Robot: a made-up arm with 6 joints.
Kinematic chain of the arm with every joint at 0, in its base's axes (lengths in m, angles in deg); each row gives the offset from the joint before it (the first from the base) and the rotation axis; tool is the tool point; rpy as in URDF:
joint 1: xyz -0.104 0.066 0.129 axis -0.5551 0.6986 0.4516
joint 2: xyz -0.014 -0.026 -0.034 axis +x
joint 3: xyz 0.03 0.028 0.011 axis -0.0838 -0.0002 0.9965
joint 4: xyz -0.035 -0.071 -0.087 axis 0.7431 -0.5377 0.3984
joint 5: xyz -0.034 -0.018 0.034 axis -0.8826 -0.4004 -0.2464
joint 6: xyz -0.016 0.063 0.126 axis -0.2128 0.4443 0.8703
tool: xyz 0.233 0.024 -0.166 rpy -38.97 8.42 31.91
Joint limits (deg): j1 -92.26..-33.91 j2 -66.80..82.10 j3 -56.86..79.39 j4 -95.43..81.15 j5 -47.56..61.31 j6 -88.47..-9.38
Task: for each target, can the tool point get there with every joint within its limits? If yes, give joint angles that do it. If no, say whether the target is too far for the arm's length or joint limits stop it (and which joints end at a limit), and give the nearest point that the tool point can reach.
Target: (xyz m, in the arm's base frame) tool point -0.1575 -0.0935 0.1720
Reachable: yes | joints -47.26 -8.21 -34.54 -39.46 40.55 -72.78
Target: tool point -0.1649 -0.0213 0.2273
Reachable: yes | joints -83.76 -45.60 -30.80 -51.12 49.57 -79.58
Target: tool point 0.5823 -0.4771 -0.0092
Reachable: no: too far | nearest point 0.1828 -0.1612 0.0709 | short by 0.516 m
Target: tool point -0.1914 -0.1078 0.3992
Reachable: no: joint limits stop it (at a limit: joint 1, joint 2, joint 5, joint 6) | nearest point -0.1707 -0.0946 0.3384 | short by 0.066 m
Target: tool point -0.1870 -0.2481 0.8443
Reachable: no: too far | nearest point -0.1106 -0.1118 0.3489 | short by 0.519 m
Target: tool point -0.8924 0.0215 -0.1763
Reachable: no: too far | nearest point -0.4007 0.0395 -0.0122 | short by 0.519 m
